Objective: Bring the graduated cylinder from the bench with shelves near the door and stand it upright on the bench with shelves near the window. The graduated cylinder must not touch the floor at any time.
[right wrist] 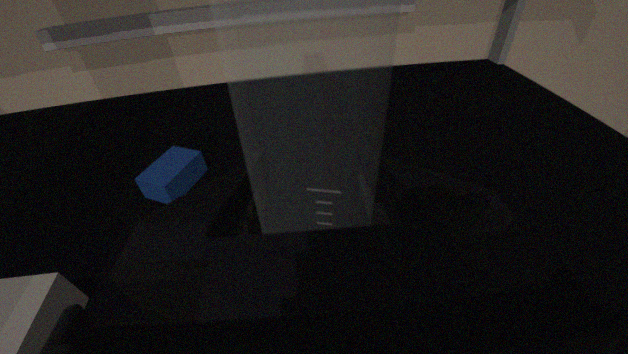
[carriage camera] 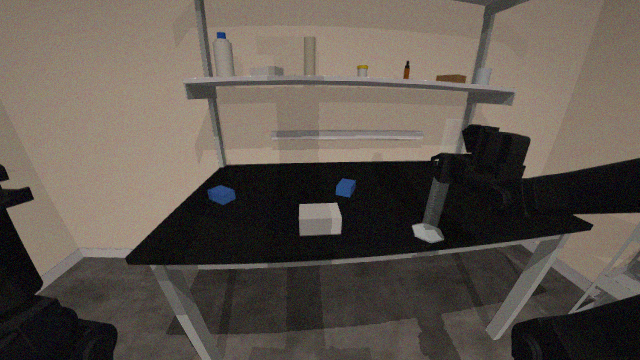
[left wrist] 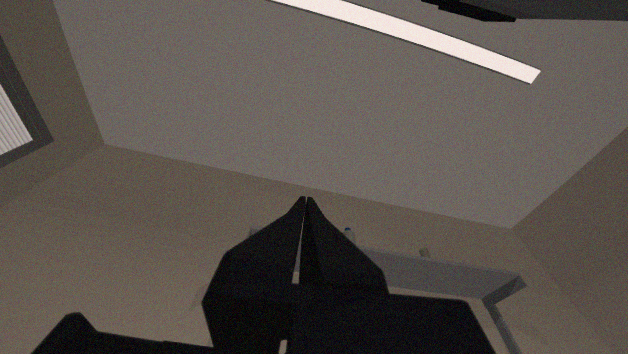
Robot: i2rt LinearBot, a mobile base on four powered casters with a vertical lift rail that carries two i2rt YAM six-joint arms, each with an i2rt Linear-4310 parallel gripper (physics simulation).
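Places are measured from the left arm's base along level axes (x left, y back, z up), in metres.
Pixels of known places: left gripper, fingertip midpoint: [left wrist: 305, 204]; right gripper, fingertip midpoint: [right wrist: 310, 156] [carriage camera: 438, 159].
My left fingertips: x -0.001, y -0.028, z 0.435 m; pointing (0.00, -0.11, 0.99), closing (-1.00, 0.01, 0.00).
Note:
Behind a point stands the place of what it marks.
The graduated cylinder [carriage camera: 436, 202] @(z 0.157, x -0.661, y -0.358 m) [right wrist: 315, 150] @(z 0.307, x -0.673, y -0.358 m) is clear grey with a pale hexagonal base. It leans slightly, with its base low at the front right of the black bench [carriage camera: 260, 242] @(z 0.040, x -0.176, y -0.339 m) [right wrist: 525, 110] @(z 0.040, x -1.166, y -0.816 m) in the carriage view; I cannot tell whether the base touches the top. My right gripper [carriage camera: 441, 167] @(z 0.263, x -0.673, y -0.414 m) is shut on its upper part; its fingers are too dark to make out in the right wrist view. My left gripper [left wrist: 305, 204] @(z 0.435, x -0.001, y -0.028 m) is shut and empty, its tips together, pointing up toward wall and ceiling. I cannot tell which of the two benches this is.
A white box [carriage camera: 319, 220] @(z 0.091, x -0.341, y -0.375 m) [right wrist: 25, 310] @(z 0.098, x -0.388, y -0.424 m) and two blue blocks [carriage camera: 221, 194] @(z 0.080, x 0.026, y -0.553 m) [carriage camera: 346, 187] @(z 0.080, x -0.450, y -0.619 m) lie on the bench. The shelf [carriage camera: 340, 81] @(z 0.478, x -0.427, y -0.786 m) above holds a blue-capped bottle [carriage camera: 223, 57] @(z 0.576, x 0.049, y -0.796 m), a beige cylinder [carriage camera: 309, 56] @(z 0.592, x -0.296, y -0.914 m) and small containers. White metal framing [carriage camera: 620, 285] @(z -0.265, x -1.661, y -0.335 m) stands at the lower right.

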